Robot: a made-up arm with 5 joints.
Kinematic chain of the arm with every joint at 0, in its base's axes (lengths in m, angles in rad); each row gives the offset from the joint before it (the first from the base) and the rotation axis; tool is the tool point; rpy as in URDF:
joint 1: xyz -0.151 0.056 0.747 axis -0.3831 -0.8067 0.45
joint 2: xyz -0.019 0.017 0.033 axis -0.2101 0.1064 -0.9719
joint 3: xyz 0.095 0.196 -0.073 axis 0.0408 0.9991 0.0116
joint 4: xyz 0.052 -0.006 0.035 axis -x
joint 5: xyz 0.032 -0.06 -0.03 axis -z
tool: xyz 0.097 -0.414 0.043 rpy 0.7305 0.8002 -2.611
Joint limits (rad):
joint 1: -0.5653..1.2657
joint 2: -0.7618..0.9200
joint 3: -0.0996..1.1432
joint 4: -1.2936..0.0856
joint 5: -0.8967..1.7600
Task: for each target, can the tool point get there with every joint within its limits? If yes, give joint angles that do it. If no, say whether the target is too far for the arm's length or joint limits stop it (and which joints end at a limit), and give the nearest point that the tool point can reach.
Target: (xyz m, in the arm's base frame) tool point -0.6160 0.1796 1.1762
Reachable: no: joint limits stop it (at a limit: joint 3, joint 4, joint 5) | nearest point -0.3787 0.1219 0.9566 | short by 0.328 m
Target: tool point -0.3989 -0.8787 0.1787
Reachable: no: too far | nearest point -0.2021 -0.3683 0.4080 | short by 0.593 m
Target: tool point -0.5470 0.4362 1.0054
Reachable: no: joint limits stop it (at a limit: joint 1, joint 3, joint 4) | nearest point -0.3839 0.2778 0.8488 | short by 0.276 m
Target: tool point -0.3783 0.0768 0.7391
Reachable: yes | joints 0.2251 0.7500 0.8656 -0.5997 1.0194
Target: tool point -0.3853 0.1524 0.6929
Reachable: yes | joints -0.3421 0.5887 0.0046 -0.5489 1.2441
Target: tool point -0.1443 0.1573 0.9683
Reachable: yes | joints -0.3986 0.7733 0.9732 -0.4912 1.4901
